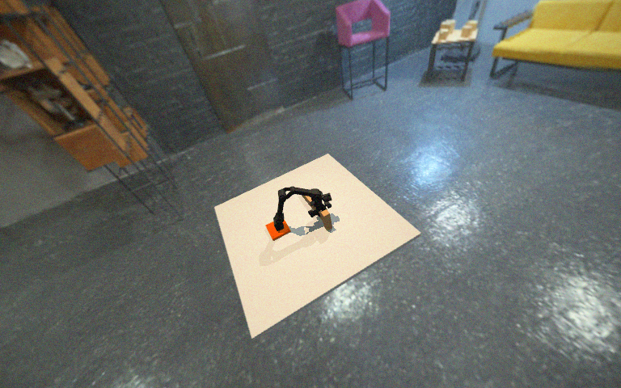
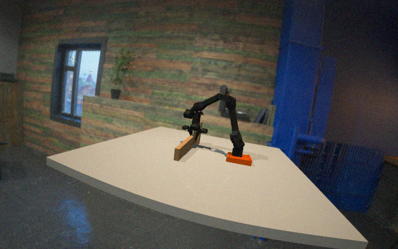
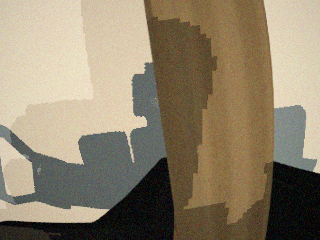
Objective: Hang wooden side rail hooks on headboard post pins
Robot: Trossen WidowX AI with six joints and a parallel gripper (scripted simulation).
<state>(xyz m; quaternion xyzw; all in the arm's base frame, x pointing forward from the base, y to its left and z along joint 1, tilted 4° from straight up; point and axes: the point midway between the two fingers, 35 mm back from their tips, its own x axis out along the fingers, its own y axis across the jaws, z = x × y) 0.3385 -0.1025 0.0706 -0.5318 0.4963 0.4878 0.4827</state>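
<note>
Now: gripper tip 10 cm to the left of the headboard post and 4 cm below it.
</note>
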